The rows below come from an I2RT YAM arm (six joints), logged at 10 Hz.
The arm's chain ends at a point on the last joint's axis. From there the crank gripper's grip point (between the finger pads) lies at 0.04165 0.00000 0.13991 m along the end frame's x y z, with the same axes.
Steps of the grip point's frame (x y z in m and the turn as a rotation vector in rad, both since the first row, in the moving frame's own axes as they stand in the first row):
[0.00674, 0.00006, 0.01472, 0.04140, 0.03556, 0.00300]
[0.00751, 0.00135, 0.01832, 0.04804, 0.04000, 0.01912]
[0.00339, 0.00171, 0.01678, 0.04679, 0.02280, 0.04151]
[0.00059, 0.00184, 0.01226, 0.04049, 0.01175, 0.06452]
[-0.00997, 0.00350, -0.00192, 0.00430, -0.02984, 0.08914]
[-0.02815, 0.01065, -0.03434, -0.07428, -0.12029, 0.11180]
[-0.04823, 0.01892, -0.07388, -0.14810, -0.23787, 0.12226]
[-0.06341, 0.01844, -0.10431, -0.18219, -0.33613, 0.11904]
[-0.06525, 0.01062, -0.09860, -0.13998, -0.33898, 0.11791]
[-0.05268, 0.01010, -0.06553, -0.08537, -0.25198, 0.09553]
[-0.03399, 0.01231, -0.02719, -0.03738, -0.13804, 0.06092]
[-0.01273, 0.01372, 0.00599, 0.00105, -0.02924, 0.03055]
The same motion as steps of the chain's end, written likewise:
[0.00179, 0.00569, 0.01641, 0.04140, 0.03556, 0.00300]
[0.00189, 0.00718, 0.02024, 0.04804, 0.04000, 0.01912]
[0.00011, 0.00644, 0.01788, 0.04679, 0.02280, 0.04151]
[-0.00115, 0.00475, 0.01282, 0.04049, 0.01175, 0.06452]
[-0.00564, 0.00058, -0.00311, 0.00430, -0.02984, 0.08914]
[-0.01027, -0.00356, -0.03776, -0.07428, -0.12029, 0.11180]
[-0.01273, -0.00520, -0.07781, -0.14810, -0.23787, 0.12226]
[-0.01352, -0.00970, -0.10740, -0.18219, -0.33613, 0.11904]
[-0.01520, -0.01149, -0.10274, -0.13998, -0.33898, 0.11791]
[-0.01582, -0.00438, -0.07080, -0.08537, -0.25198, 0.09553]
[-0.01412, 0.00505, -0.03144, -0.03738, -0.13804, 0.06092]
[-0.00861, 0.01266, 0.00483, 0.00105, -0.02924, 0.03055]

